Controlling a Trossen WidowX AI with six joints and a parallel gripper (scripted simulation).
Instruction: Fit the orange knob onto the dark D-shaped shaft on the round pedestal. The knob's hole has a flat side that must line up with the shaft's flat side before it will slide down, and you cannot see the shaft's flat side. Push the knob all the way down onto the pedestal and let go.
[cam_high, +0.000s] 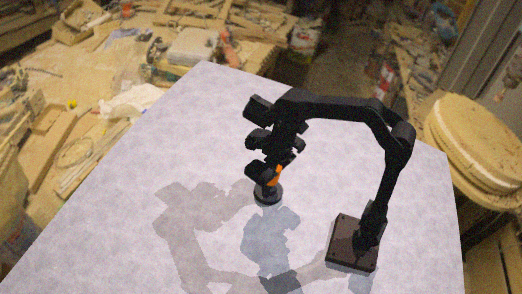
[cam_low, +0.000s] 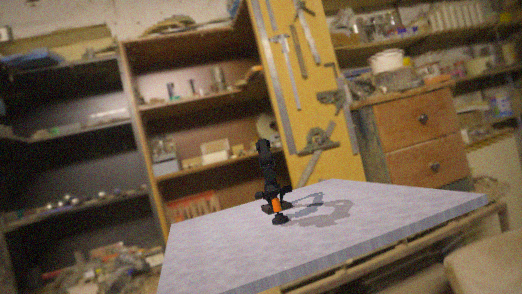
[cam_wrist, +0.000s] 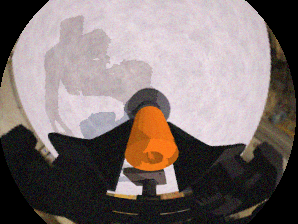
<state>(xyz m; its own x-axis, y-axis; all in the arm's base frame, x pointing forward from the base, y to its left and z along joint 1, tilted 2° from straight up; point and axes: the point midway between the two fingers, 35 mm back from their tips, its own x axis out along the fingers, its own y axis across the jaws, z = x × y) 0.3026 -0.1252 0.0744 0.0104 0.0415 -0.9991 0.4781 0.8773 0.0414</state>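
Now: gripper tip 2 cm below the orange knob. From my gripper tip the other things lie so: round dark pedestal (1 cm behind, 4 cm below).
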